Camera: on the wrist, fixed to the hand. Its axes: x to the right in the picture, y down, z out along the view.
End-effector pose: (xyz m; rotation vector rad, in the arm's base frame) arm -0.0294 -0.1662 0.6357 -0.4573 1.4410 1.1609
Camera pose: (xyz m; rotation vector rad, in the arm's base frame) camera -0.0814 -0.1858 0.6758 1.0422 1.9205 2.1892
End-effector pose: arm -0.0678 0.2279 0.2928 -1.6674 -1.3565 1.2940
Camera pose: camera -0.0159 0.1898 0.2695 2.3975 -0.4669 -1.7145
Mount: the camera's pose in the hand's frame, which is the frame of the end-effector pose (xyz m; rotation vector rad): -0.0298 0.0494 -0.0369 0.1614 0.0874 1.6303
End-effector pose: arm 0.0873 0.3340 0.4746 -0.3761 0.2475 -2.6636
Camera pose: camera 0.1216 0.3075 0.4216 0.0537 0.2082 -1.0711
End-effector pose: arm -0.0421 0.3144 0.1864 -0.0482 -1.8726 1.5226
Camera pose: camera -0.0194 0.3472 0.1307 1.5374 1.2157 -2.0387
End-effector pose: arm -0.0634 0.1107 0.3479 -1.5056 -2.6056 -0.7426
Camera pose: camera -0.0141 0.0915 0.3914 -2.5273 -0.6423 -0.2892
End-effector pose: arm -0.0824 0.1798 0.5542 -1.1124 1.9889 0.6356
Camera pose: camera -0.1289 0.1925 0.6028 0.8571 2.6340 1.1125
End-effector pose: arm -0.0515 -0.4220 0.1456 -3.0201 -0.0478 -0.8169
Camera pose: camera -0.0942 -0.4729 0.1622 -1.7806 1.8178 -0.5676
